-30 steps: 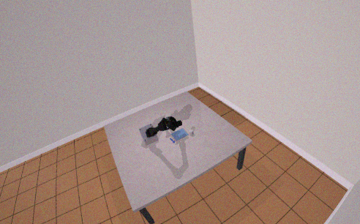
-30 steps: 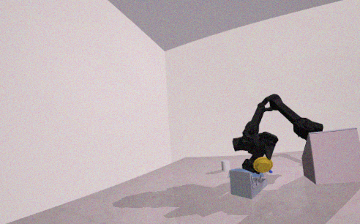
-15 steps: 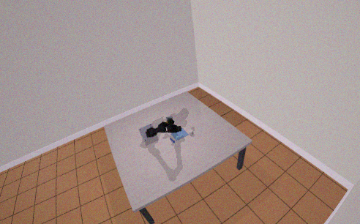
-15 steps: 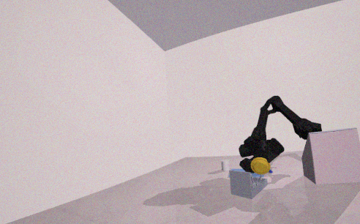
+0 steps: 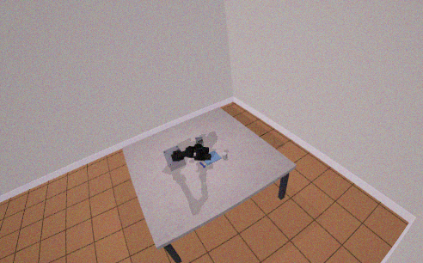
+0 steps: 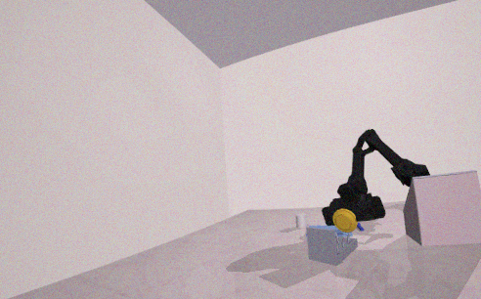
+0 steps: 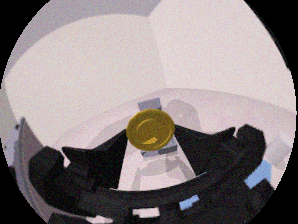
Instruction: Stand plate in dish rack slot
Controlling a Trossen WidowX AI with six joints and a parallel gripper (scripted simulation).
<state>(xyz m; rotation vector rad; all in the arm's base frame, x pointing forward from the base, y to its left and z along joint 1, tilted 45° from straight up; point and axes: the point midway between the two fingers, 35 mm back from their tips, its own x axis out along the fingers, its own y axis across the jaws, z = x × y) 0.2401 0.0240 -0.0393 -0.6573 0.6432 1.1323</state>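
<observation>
Right now my gripper tip is 3 cm short of the dish rack, 5 cm to the right of it and 4 cm above it. Also, from my gripper tip: yellow plate: 1 cm to the right; then white cup: 17 cm ahead, 21 cm to the right, 4 cm below; then light blue mat: 6 cm ahead, 15 cm to the right, 7 cm below.
</observation>
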